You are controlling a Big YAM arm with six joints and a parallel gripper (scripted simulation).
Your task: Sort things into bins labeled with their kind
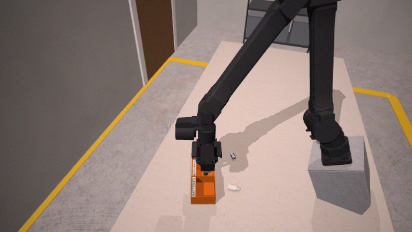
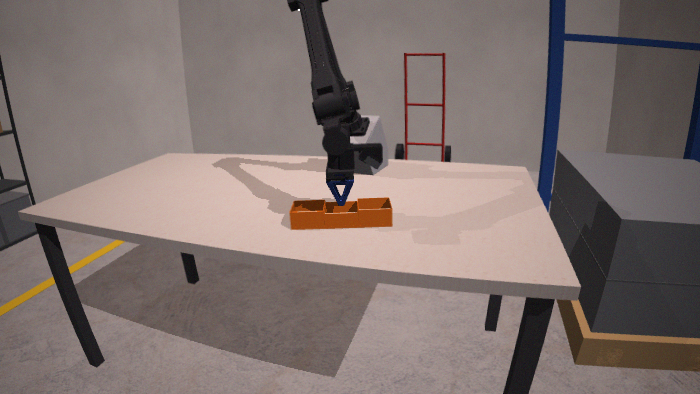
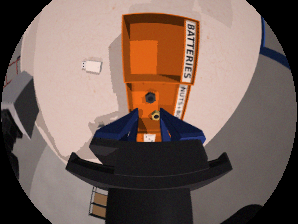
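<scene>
The orange three-compartment bin is 1 cm ahead of my hand and 3 cm below it. Also, from my hand: black nut 4 cm below; then white domino 3 cm ahead, 8 cm to the right, 4 cm below; then brass nut 2 cm ahead, 3 cm to the right, 4 cm below.
</scene>
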